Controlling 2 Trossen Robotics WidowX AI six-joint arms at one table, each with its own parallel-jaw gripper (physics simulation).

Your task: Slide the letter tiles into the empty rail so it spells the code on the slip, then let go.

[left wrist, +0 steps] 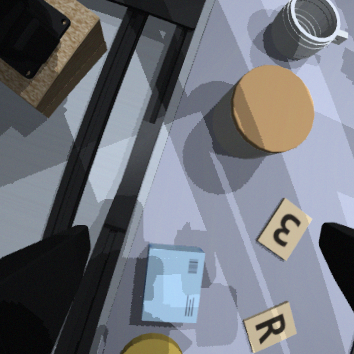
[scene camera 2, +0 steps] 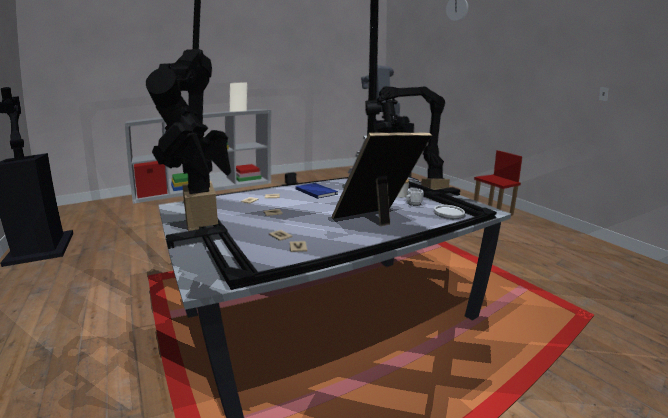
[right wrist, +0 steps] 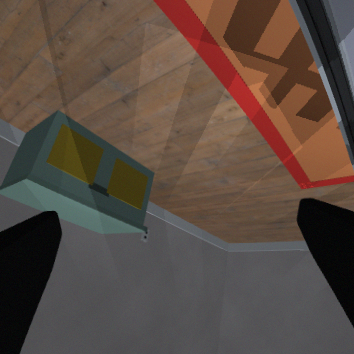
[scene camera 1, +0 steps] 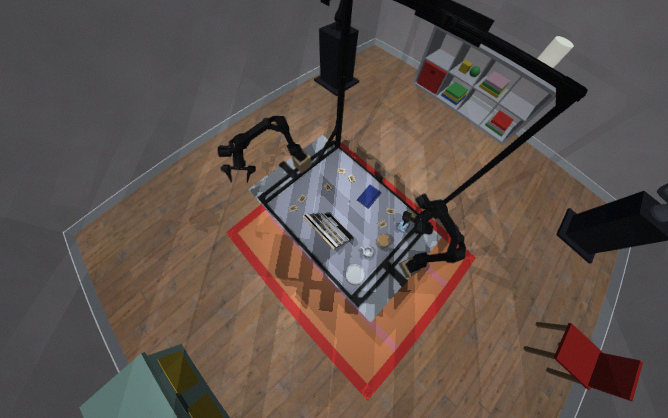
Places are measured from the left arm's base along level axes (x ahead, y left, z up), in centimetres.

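Where they show: left gripper, fingertip midpoint: [left wrist: 206,236] [scene camera 1: 409,229]; right gripper, fingertip midpoint: [scene camera 2: 219,174] [right wrist: 180,216] [scene camera 1: 239,182]; left arm's base at its link origin: [left wrist: 24,31] [scene camera 2: 435,178] [scene camera 1: 411,266]; right arm's base at its link origin: [scene camera 2: 198,188] [scene camera 1: 301,156].
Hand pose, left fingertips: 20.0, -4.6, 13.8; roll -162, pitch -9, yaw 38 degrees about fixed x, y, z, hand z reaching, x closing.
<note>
Things, the pixels of their centre, and the offset from my left fingertips, as dx, dy, dz. "pt": a spot on its surface instead.
- marked V at the middle of its body: [scene camera 2: 298,246] +49.2, +57.2, -18.4
- R tile at the middle of its body: [left wrist: 270,326] +19.0, -4.2, -18.4
- E-like mark at a spot on its surface: [left wrist: 284,229] pt +13.0, +5.8, -18.2
- blue book at the middle of its body: [scene camera 2: 316,190] [scene camera 1: 369,196] +35.4, +4.2, -17.9
- jar with a tan lid, body centre: [left wrist: 259,116] [scene camera 2: 399,187] [scene camera 1: 382,241] +2.1, +12.7, -15.2
- mug at the middle of its body: [left wrist: 309,30] [scene camera 2: 413,197] [scene camera 1: 366,251] +1.2, +25.6, -15.9
- white plate at the middle of its body: [scene camera 2: 449,211] [scene camera 1: 355,274] -8.5, +38.2, -17.9
- light-blue box at the middle of its body: [left wrist: 171,282] [scene camera 1: 402,226] +5.6, -6.0, -17.4
Letter tiles lie flat, apart, on the table: one marked V [scene camera 2: 298,246], one beside it [scene camera 2: 280,234], others farther back [scene camera 1: 341,171] [scene camera 1: 328,187]. In the left wrist view an R tile [left wrist: 270,326] and a tile with a 3- or E-like mark [left wrist: 284,229] lie at the lower right. A tilted stand with pale rails [scene camera 1: 327,230] [scene camera 2: 382,175] stands near the table's front; its lettering and the slip cannot be made out. My left gripper [left wrist: 206,236] is open and empty above the table's right end. My right gripper [scene camera 1: 239,180] [right wrist: 180,216] is open and empty, beyond the table's left edge.
A blue book [scene camera 1: 369,196] [scene camera 2: 316,190], a jar with a tan lid [left wrist: 274,109] [scene camera 1: 384,240], a mug [scene camera 1: 367,251] [scene camera 2: 415,196], a white plate [scene camera 1: 355,274] [scene camera 2: 449,212] and a light-blue box [left wrist: 172,285] are on the table. A black frame borders the tabletop.
</note>
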